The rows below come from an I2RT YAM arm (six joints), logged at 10 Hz.
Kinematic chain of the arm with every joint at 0, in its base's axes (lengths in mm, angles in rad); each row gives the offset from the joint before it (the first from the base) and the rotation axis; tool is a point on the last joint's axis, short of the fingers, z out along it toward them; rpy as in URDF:
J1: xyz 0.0 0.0 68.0 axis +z
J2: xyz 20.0 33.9 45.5 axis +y
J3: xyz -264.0 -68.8 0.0 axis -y
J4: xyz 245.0 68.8 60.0 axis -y
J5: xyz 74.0 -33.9 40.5 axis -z
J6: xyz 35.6 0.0 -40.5 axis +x
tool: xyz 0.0 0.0 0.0 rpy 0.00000 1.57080 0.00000
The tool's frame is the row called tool.
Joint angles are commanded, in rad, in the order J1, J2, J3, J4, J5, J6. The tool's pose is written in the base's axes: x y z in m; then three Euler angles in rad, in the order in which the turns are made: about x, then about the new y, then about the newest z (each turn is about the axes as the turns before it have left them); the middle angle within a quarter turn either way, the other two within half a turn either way. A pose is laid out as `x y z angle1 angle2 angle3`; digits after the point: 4 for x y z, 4 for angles.
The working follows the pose.
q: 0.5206, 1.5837, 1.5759, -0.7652, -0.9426, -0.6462
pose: 0.2779 0.1925 0.3693 -1.9940 -0.0375 1.5759
Where each joint sits with the arm in this pose, in the base's axes (m; each line is computed from the numbers above, not from the rounded line before):
J1: 0.0000 0.0000 0.0680
J2: 0.0005 0.0394 0.1135
J3: 0.0377 -0.0186 0.3775
J4: 0.2164 0.1631 0.4356
J5: 0.3037 0.1741 0.4129
J6: 0.2779 0.1925 0.3693
the tool: 0.2779 0.1925 0.3693

